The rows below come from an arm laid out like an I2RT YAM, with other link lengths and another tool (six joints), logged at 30 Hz.
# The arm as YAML. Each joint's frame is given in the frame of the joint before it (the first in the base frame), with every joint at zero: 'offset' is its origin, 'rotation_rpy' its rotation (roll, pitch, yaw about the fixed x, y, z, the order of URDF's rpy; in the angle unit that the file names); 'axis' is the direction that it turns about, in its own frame. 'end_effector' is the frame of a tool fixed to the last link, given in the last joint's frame.
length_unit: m
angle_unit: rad
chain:
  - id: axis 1
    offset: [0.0, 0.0, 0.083]
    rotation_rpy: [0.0, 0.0, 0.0]
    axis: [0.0, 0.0, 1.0]
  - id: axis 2
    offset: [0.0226, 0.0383, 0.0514]
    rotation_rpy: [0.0, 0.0, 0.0]
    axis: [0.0, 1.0, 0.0]
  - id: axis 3
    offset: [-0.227, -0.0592, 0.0]
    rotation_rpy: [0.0, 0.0, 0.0]
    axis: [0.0, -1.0, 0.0]
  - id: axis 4
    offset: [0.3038, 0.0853, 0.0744]
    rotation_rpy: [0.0, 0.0, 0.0]
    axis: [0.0, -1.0, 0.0]
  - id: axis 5
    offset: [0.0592, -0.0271, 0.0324]
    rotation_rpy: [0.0, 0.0, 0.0]
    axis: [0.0, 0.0, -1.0]
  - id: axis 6
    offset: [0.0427, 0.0, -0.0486]
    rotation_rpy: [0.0, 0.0, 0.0]
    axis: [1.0, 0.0, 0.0]
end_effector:
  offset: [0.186, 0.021, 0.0]
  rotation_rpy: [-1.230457, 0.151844, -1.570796]
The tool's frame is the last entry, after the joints.
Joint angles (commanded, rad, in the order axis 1, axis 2, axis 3, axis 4, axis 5, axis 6), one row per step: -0.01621 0.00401 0.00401 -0.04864 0.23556 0.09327; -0.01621 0.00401 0.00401 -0.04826 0.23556 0.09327; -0.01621 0.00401 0.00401 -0.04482 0.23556 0.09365; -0.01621 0.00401 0.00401 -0.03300 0.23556 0.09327; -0.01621 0.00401 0.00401 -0.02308 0.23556 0.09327; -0.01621 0.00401 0.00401 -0.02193 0.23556 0.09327; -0.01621 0.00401 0.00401 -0.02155 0.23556 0.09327; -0.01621 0.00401 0.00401 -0.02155 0.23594 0.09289; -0.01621 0.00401 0.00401 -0.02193 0.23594 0.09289; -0.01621 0.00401 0.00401 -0.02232 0.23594 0.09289; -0.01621 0.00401 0.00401 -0.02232 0.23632 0.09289; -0.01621 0.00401 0.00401 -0.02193 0.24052 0.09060; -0.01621 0.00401 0.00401 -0.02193 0.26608 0.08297; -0.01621 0.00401 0.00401 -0.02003 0.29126 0.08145; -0.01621 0.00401 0.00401 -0.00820 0.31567 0.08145; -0.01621 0.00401 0.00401 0.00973 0.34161 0.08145; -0.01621 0.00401 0.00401 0.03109 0.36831 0.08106; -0.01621 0.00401 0.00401 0.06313 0.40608 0.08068; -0.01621 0.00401 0.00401 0.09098 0.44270 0.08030
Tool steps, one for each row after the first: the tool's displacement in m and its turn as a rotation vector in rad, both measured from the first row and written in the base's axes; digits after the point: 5 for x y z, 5 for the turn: 0.00001 0.00000 0.00011 -0.00001 -0.00038 0.00000; 0.00011 0.00000 0.00110 0.00031 -0.00391 -0.00002; 0.00041 -0.00001 0.00447 -0.00025 -0.01564 0.00000; 0.00063 -0.00001 0.00730 -0.00041 -0.02556 0.00000; 0.00065 -0.00001 0.00763 -0.00043 -0.02671 0.00000; 0.00066 -0.00001 0.00774 -0.00044 -0.02709 0.00000; 0.00064 -0.00010 0.00773 -0.00082 -0.02699 -0.00037; 0.00064 -0.00010 0.00763 -0.00081 -0.02661 -0.00037; 0.00063 -0.00010 0.00751 -0.00081 -0.02622 -0.00037; 0.00061 -0.00018 0.00751 -0.00082 -0.02622 -0.00075; 0.00047 -0.00113 0.00758 -0.00319 -0.02603 -0.00487; -0.00058 -0.00689 0.00744 -0.01144 -0.02397 -0.03015; -0.00171 -0.01255 0.00797 -0.01373 -0.02531 -0.05528; -0.00276 -0.01802 0.01134 -0.01425 -0.03697 -0.07976; -0.00399 -0.02379 0.01641 -0.01429 -0.05472 -0.10582; -0.00550 -0.02968 0.02237 -0.01406 -0.07576 -0.13267; -0.00812 -0.03794 0.03119 -0.01247 -0.10733 -0.17068; -0.01117 -0.04584 0.03867 -0.01006 -0.13465 -0.20751
